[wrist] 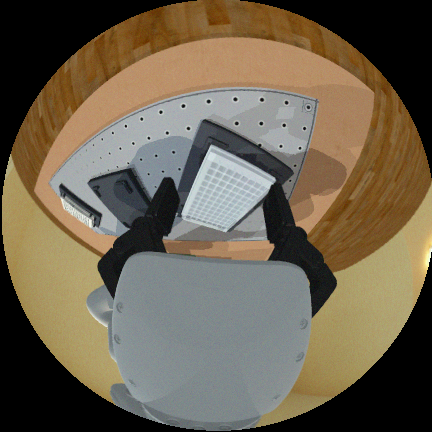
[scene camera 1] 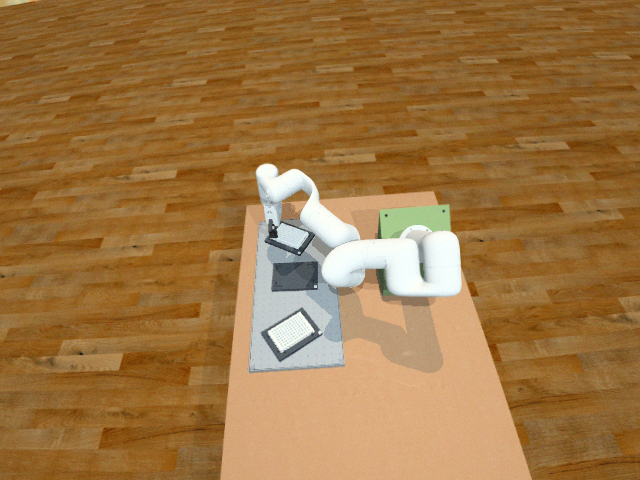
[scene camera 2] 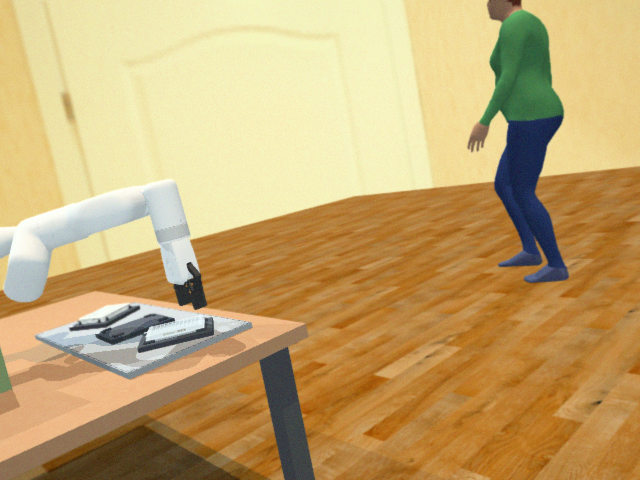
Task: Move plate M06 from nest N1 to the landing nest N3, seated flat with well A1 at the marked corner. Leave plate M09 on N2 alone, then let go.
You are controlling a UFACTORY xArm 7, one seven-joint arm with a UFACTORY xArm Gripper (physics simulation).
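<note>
A white well plate [scene camera 1: 293,236] [scene camera 2: 178,328] [wrist: 227,192] lies in a dark nest [scene camera 1: 281,248] [wrist: 200,135] at one end of the grey board. Another white plate [scene camera 1: 291,332] [scene camera 2: 105,313] [wrist: 77,212] lies in the nest at the board's other end. The empty dark nest [scene camera 1: 294,276] [scene camera 2: 126,331] [wrist: 117,192] is between them, with a pale mark at one corner in scene camera 1. No plate or nest labels are readable. My gripper [scene camera 1: 272,232] [scene camera 2: 191,303] [wrist: 221,190] is open and empty, above the first plate, its fingers apart from it. Whether that plate is fully flat is unclear.
The grey perforated board [scene camera 1: 266,310] [wrist: 235,111] lies on the orange-brown table [scene camera 1: 387,423]. The arm's green base block [scene camera 1: 392,222] stands on the table beyond the board. A person [scene camera 2: 529,77] in a green top stands on the floor away from the table.
</note>
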